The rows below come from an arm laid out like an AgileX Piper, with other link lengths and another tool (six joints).
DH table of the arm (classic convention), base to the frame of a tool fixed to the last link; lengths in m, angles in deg. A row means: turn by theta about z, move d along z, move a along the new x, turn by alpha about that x. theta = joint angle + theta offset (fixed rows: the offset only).
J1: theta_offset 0  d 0.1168  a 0  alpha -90
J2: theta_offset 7.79  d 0  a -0.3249  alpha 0
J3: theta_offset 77.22  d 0  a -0.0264  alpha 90
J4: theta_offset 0  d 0.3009  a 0  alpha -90
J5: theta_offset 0  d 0  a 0  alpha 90
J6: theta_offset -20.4  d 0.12  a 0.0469  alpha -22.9
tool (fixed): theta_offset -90  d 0.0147  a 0  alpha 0
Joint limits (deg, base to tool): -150..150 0..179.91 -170..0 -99.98..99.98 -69.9..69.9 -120..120
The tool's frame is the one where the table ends.
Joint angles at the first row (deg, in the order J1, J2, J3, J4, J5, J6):
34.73, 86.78, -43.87, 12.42, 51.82, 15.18
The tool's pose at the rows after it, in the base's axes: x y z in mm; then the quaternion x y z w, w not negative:
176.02 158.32 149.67 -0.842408 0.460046 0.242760 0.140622
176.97 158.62 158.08 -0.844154 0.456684 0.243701 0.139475
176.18 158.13 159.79 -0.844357 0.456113 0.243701 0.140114
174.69 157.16 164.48 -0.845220 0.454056 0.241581 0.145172
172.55 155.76 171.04 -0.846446 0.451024 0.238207 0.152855
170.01 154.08 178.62 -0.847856 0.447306 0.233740 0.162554
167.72 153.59 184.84 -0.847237 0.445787 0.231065 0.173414
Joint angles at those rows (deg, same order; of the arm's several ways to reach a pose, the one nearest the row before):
34.73, 86.20, -44.23, 12.19, 52.49, 15.18
34.73, 85.56, -45.39, 11.94, 54.37, 15.18
34.73, 85.20, -45.39, 11.94, 54.65, 15.18
34.73, 84.13, -45.39, 11.94, 55.06, 15.18
34.73, 82.61, -45.39, 11.94, 55.57, 15.18
34.73, 80.80, -45.39, 11.94, 56.08, 15.18
34.73, 79.32, -45.39, 12.27, 56.32, 15.28

